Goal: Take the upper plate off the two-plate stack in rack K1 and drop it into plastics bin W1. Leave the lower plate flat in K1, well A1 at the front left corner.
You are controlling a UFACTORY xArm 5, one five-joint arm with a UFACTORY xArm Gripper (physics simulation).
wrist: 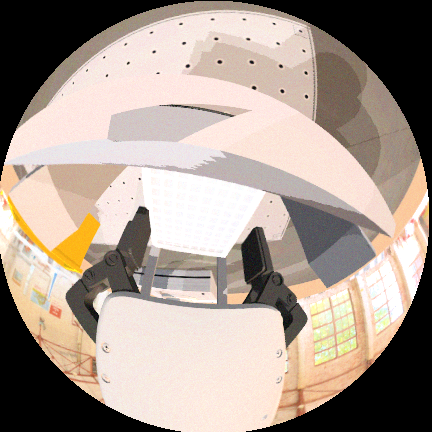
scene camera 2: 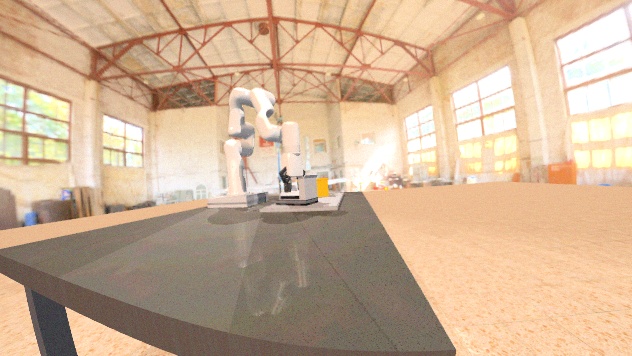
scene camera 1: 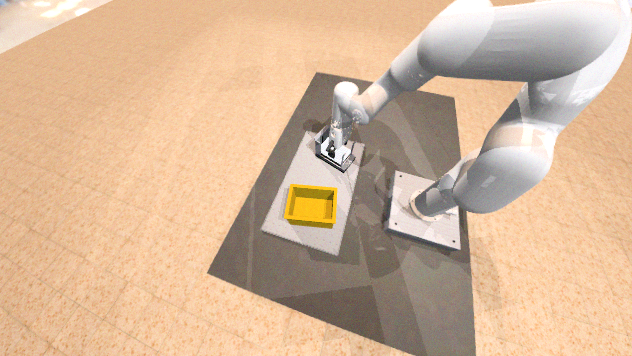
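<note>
The white plate stack (scene camera 1: 342,157) (wrist: 202,215) lies in rack K1, which has a dark base and tall grey walls (scene camera 1: 328,162) (scene camera 2: 308,189) (wrist: 327,240). The wrist view shows a pale top with faint rows of wells; I cannot tell the two plates apart. My gripper (scene camera 1: 332,148) (scene camera 2: 295,187) (wrist: 199,227) is open and empty, low over the rack, with its two black fingers on opposite sides of the stack in the wrist view. Finger height against each plate is unclear. Yellow bin W1 (scene camera 1: 310,223) (scene camera 2: 323,187) (wrist: 77,247) stands beside the rack; scene camera 1 shows no plate inside it.
Rack and bin stand on a light perforated board (scene camera 1: 300,170) (scene camera 2: 331,204) (wrist: 235,30) on the dark table (scene camera 1: 415,300) (scene camera 2: 225,260). The arm's base plate (scene camera 1: 422,236) (scene camera 2: 227,201) is beside the board. The rack's upright walls rise close around the gripper.
</note>
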